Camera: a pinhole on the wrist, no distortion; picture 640 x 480 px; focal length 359.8 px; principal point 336.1 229.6 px. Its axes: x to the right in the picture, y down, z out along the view. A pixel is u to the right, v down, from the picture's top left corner.
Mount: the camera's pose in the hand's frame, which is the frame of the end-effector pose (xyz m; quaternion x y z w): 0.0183 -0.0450 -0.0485 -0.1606 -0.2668 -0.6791 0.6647
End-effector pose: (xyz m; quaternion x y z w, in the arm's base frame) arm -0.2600 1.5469 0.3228 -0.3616 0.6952 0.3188 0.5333
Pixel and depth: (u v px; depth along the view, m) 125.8 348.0 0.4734
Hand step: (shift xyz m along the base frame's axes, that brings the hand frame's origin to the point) -0.3060 0.3885 -0.1408
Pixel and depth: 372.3 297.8 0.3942
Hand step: 0.0211 0.3265 -0.0951
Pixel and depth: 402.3 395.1 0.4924
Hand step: 0.0494 0.4234 -0.2535
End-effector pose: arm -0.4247 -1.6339 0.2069 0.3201 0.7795 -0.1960 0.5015
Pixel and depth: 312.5 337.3 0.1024
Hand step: 0.0267 0.0034 -0.0461
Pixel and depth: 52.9 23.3 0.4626
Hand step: 0.4891 0.2342 0.2331
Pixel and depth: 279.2 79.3 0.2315
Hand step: 0.1790 -0.0135 0.0553
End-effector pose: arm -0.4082 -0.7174 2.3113 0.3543 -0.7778 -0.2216 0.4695
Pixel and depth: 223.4 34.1 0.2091
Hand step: -0.0650 0.1726 -0.0127
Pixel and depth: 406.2 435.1 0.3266
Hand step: -0.3279 -0.0511 0.0247
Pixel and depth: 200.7 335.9 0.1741
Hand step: -0.1080 0.0347 0.0745
